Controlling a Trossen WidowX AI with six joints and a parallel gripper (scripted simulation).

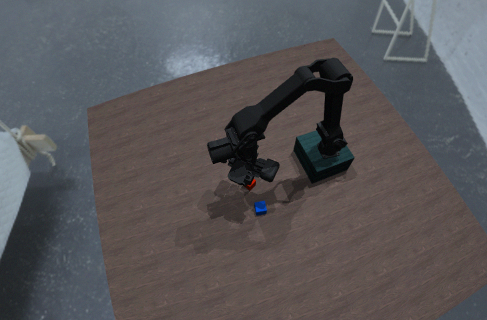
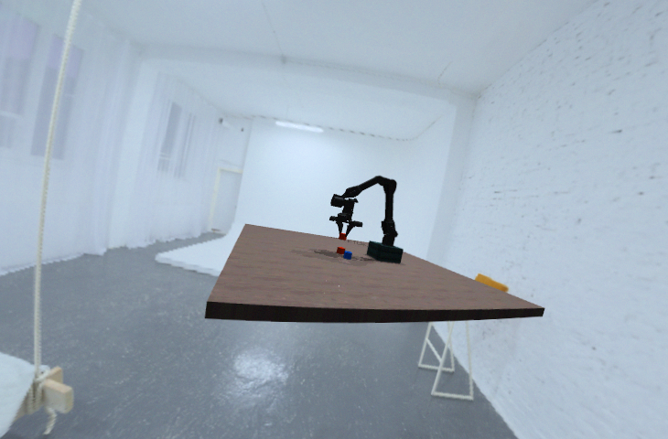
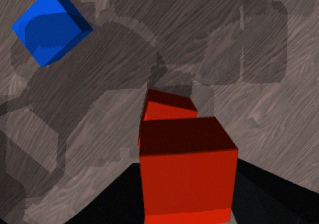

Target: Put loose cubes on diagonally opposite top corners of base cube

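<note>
The blue base cube lies 90 mm to the left of my gripper tip, 80 mm below it and 20 mm behind it.
</note>
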